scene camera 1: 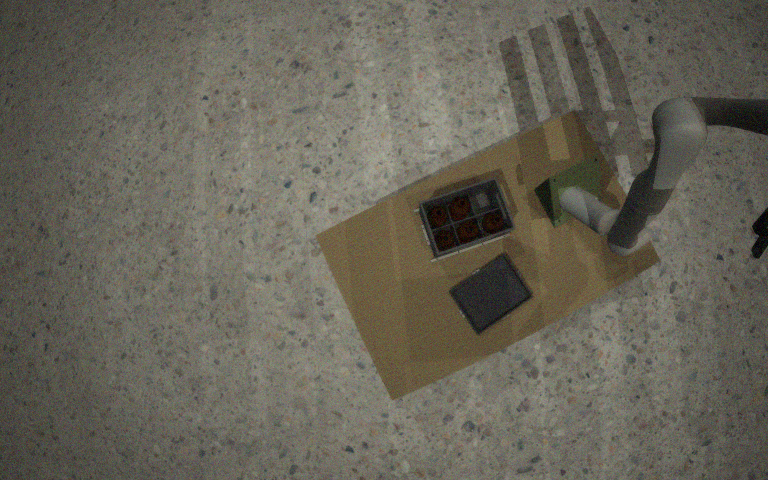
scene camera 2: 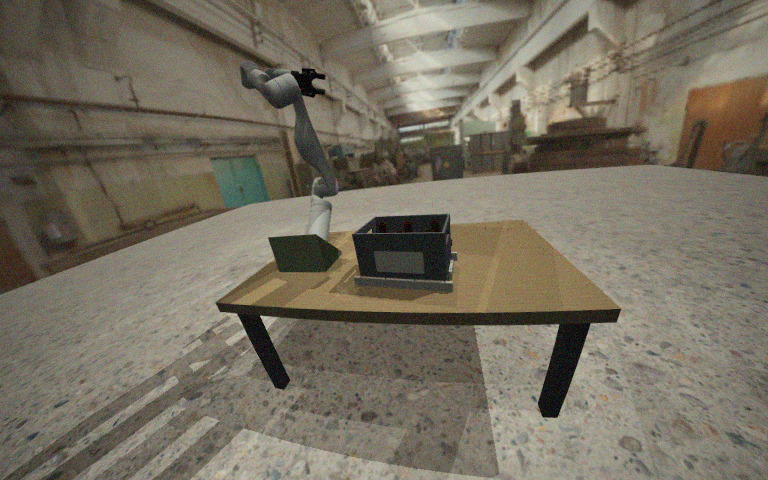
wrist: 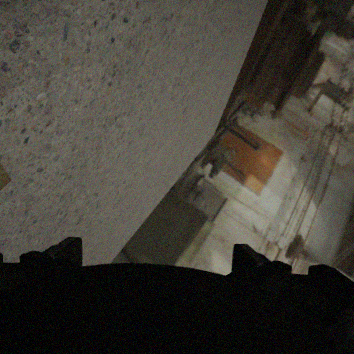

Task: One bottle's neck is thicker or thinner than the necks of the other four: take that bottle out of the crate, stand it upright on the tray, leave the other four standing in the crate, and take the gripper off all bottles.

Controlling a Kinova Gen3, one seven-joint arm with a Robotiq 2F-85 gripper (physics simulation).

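Places are measured from the arm's base along level axes (x left, y up, z ahead), in millimetres.
Pixels of known places: gripper, fingertip midpoint: (scene camera 2: pixel 325 84) (wrist: pixel 156 258); arm's base, link origin: (scene camera 1: pixel 569 198) (scene camera 2: pixel 315 245).
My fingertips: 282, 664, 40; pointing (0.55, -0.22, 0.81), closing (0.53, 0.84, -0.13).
Ahead of a thing's pixels: the offset from my fingertips to its middle, as dx, dy, dz. "pt": to the spot under its first point. Level surfaces: height alone.
The dark crate {-358, -650, +363} (scene camera 1: pixel 427 229) (scene camera 2: pixel 365 257) stands on the table. It has six compartments in two rows. Five brown bottles stand in it, among them one bottle {-406, -652, +358} (scene camera 1: pixel 459 208) beside the empty compartment and one bottle {-308, -652, +274} (scene camera 1: pixel 492 222) at the near right corner. Several dark necks show over the crate's rim in the second scene view; neck thickness cannot be told. The flat dark tray {pt -73, -732, +360} (scene camera 1: pixel 491 293) lies bare on the table; it does not show in the second scene view. My gripper (scene camera 1: pixel 757 240) (scene camera 2: pixel 322 83) (wrist: pixel 156 258) is open and empty, high up and far from the crate and tray.
The wooden table {dy -738} (scene camera 1: pixel 373 294) (scene camera 2: pixel 509 271) bears a green wedge-shaped block (scene camera 1: pixel 583 172) (scene camera 2: pixel 300 254) close to the arm's base. A light low rail {-457, -723, +356} (scene camera 2: pixel 404 283) runs along the crate's foot. The arm (scene camera 1: pixel 679 135) (scene camera 2: pixel 308 135) rises beyond the green block.
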